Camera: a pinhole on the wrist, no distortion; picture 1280 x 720 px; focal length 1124.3 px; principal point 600.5 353.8 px. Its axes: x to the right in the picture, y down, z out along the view. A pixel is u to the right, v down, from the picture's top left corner.
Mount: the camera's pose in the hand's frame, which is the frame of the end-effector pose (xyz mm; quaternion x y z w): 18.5 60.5 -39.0 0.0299 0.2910 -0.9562 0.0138
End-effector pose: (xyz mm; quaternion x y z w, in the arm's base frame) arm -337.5 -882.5 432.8 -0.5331 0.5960 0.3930 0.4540
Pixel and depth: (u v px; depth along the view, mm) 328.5 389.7 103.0
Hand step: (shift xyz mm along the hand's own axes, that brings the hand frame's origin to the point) 38.4 0.6 46.2
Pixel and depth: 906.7 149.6 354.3
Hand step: -98.0 -84.4 284.1
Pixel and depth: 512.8 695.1 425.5
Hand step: 36.4 -283.6 244.1
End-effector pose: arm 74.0 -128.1 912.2 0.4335 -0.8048 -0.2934 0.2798
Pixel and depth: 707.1 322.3 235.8
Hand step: -15.7 -65.6 158.7
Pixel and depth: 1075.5 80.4 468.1
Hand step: -206.8 -107.6 399.3
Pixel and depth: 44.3 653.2 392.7
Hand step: 197.6 -243.4 241.1
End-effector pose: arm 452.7 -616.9 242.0 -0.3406 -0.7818 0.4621 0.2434
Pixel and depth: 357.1 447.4 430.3
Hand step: 91.9 -208.2 303.8
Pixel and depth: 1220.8 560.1 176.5
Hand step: -85.9 -65.6 82.9
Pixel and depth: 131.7 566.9 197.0
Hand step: 92.4 -79.5 108.9
